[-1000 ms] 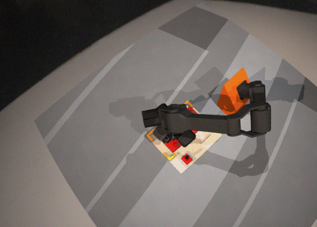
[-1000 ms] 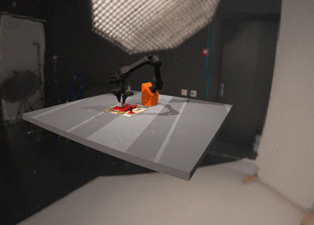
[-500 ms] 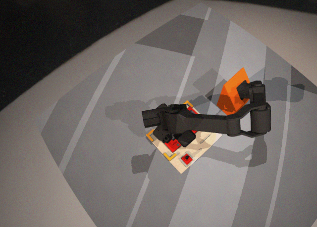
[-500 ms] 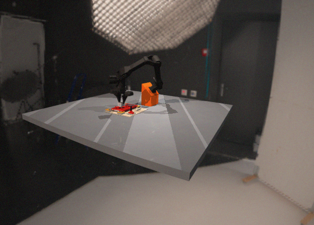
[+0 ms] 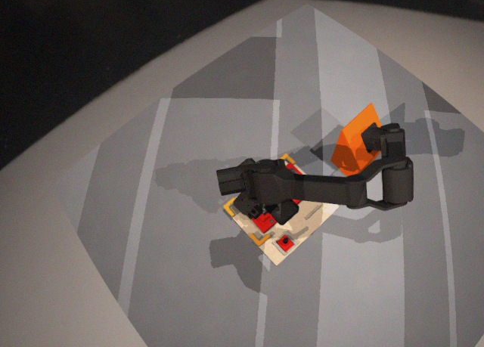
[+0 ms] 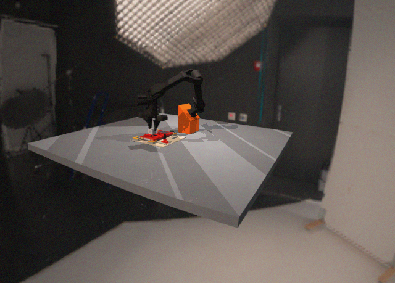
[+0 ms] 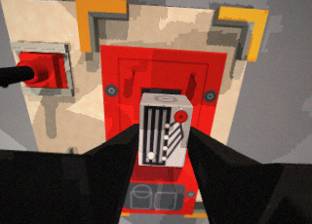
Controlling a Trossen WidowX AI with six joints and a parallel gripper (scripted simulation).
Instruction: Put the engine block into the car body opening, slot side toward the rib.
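Now: the engine block 10 mm below my gripper tip. The rest, counted from my gripper tip: beige board (50 mm below, 30 mm behind, 20 mm to the left).
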